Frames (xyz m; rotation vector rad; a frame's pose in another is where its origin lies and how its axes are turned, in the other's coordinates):
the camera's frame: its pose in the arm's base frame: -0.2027 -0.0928 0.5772 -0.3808 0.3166 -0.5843
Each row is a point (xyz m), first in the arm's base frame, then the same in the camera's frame.
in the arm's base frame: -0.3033 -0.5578 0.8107
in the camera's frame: 0.1510 -0.5058 0.0474
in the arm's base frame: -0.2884 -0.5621 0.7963
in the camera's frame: 0.1679 -0.4958 0.0395
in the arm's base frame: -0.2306 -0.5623 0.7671
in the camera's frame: 0.2189 -0.4561 0.0363
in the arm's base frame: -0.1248 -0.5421 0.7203
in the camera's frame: 0.2991 -0.3705 0.0417
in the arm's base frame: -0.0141 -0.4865 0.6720
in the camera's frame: 0.3626 -0.2546 0.0567
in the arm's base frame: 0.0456 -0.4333 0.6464
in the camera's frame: 0.3832 -0.1745 0.0712
